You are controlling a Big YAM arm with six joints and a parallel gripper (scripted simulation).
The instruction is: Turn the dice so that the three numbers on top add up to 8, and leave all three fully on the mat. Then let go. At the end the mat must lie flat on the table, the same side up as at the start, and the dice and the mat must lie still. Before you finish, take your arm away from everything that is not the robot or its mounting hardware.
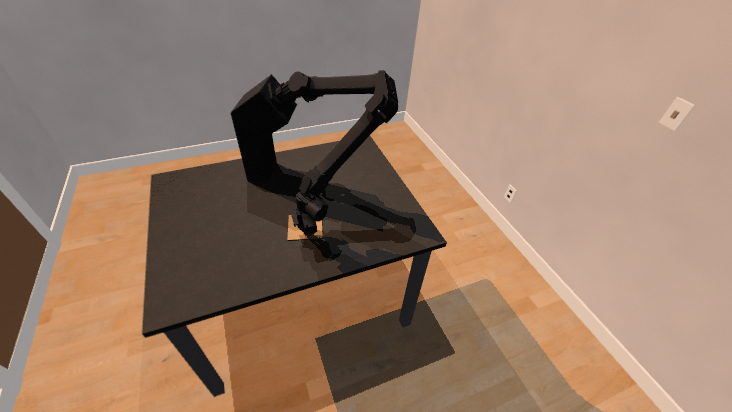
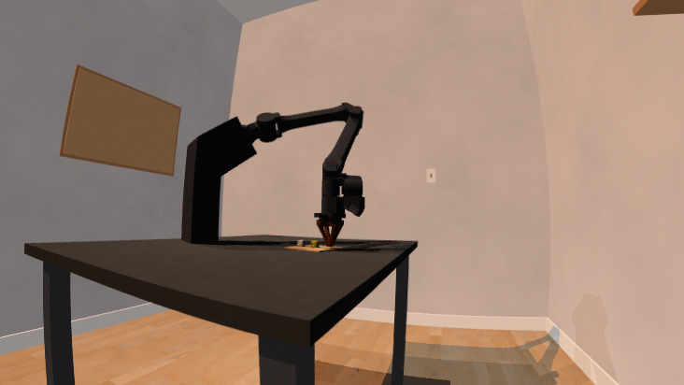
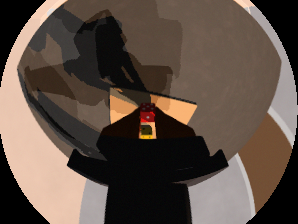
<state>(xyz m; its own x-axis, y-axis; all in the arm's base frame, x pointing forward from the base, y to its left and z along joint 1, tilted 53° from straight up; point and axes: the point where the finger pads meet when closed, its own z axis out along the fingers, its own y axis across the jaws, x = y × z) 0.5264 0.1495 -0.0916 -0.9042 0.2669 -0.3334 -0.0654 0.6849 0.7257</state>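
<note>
Right now the red die is right at my hand. The rest, counted from my hand: yellow die 5 cm behind, 1 cm below; then tan mat 5 cm behind, 2 cm below; then white die 10 cm behind, 1 cm to the right, 1 cm below.
</note>
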